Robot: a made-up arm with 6 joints. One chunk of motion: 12 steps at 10 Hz.
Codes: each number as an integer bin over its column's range. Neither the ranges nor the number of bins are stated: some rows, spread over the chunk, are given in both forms.
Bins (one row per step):
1: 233 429 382 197 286 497
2: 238 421 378 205 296 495
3: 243 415 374 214 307 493
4: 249 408 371 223 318 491
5: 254 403 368 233 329 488
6: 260 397 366 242 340 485
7: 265 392 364 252 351 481
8: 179 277 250 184 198 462
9: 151 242 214 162 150 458
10: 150 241 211 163 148 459
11: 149 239 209 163 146 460
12: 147 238 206 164 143 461
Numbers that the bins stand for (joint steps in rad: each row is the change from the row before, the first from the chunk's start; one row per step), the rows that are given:
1: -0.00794 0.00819 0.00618 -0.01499 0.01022 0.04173
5: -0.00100 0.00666 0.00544 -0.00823 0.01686 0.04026
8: -0.02580 -0.00074 -0.00079 -0.01743 -0.00339 0.03604
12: -0.03638 -0.00303 -0.00312 -0.02119 -0.01189 0.03588
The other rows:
2: -0.00629 0.00772 0.00597 -0.01349 0.01176 0.04140
3: -0.00463 0.00736 0.00576 -0.01180 0.01346 0.04108
4: -0.00265 0.00695 0.00560 -0.01011 0.01516 0.04075
6: 0.00099 0.00631 0.00534 -0.00654 0.01856 0.03978
7: 0.00264 0.00601 0.00523 -0.00466 0.02026 0.03913
9: -0.03506 -0.00279 -0.00269 -0.02157 -0.01081 0.03539
10: -0.03539 -0.00285 -0.00285 -0.02138 -0.01112 0.03555
11: -0.03572 -0.00297 -0.00296 -0.02138 -0.01143 0.03572

